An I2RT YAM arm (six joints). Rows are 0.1 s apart.
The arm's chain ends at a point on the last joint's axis. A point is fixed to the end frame.
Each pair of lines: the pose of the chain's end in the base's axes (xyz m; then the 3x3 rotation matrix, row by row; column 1 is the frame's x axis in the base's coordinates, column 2 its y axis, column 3 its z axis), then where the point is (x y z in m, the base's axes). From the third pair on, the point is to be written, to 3 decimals.
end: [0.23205, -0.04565, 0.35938], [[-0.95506, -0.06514, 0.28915], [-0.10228, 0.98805, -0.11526], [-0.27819, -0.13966, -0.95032]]
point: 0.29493 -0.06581 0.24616
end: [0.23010, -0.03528, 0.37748], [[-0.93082, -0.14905, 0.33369], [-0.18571, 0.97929, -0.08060], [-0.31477, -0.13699, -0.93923]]
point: 0.29873 -0.04871 0.26663
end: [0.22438, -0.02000, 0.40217], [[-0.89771, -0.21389, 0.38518], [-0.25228, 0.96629, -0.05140], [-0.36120, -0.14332, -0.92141]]
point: 0.299 -0.028 0.295
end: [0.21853, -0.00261, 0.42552], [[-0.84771, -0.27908, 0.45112], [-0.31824, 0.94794, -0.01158], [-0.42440, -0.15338, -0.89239]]
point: 0.301 -0.003 0.324
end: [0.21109, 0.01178, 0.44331], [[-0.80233, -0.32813, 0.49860], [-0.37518, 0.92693, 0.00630], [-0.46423, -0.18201, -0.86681]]
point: 0.299 0.015 0.346
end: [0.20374, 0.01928, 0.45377], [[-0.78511, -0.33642, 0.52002], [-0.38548, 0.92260, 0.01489], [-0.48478, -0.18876, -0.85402]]
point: 0.294 0.024 0.359
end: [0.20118, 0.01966, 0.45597], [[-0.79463, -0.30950, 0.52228], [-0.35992, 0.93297, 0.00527], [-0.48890, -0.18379, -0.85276]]
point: 0.292 0.022 0.361
